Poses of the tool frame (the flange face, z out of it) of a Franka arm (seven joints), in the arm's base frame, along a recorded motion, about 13 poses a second.
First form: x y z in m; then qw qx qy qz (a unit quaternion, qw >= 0).
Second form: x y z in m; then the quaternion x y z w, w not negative. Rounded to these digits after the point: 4 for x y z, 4 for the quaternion.
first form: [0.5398, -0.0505, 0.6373, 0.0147, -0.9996, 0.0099, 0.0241]
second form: [0.5398, -0.0505, 0.6373, -0.9996, 0.0099, 0.0241, 0.0147]
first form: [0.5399, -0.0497, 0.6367, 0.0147, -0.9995, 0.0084, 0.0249]
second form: [0.5399, -0.0497, 0.6367, -0.9995, 0.0084, 0.0249, 0.0147]
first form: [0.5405, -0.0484, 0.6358, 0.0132, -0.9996, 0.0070, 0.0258]
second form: [0.5405, -0.0484, 0.6358, -0.9996, 0.0070, 0.0258, 0.0132]
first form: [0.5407, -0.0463, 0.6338, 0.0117, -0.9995, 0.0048, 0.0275]
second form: [0.5407, -0.0463, 0.6338, -0.9995, 0.0048, 0.0275, 0.0117]
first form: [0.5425, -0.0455, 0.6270, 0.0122, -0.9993, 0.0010, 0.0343]
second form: [0.5425, -0.0455, 0.6270, -0.9993, 0.0010, 0.0343, 0.0122]
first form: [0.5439, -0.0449, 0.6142, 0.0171, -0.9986, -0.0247, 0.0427]
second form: [0.5439, -0.0449, 0.6142, -0.9986, -0.0247, 0.0427, 0.0171]
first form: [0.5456, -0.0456, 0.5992, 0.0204, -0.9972, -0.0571, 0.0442]
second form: [0.5456, -0.0456, 0.5992, -0.9972, -0.0571, 0.0442, 0.0204]
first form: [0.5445, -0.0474, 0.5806, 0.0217, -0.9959, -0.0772, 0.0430]
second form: [0.5445, -0.0474, 0.5806, -0.9959, -0.0772, 0.0430, 0.0217]
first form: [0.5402, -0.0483, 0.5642, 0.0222, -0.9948, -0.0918, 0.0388]
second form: [0.5402, -0.0483, 0.5642, -0.9948, -0.0918, 0.0388, 0.0222]
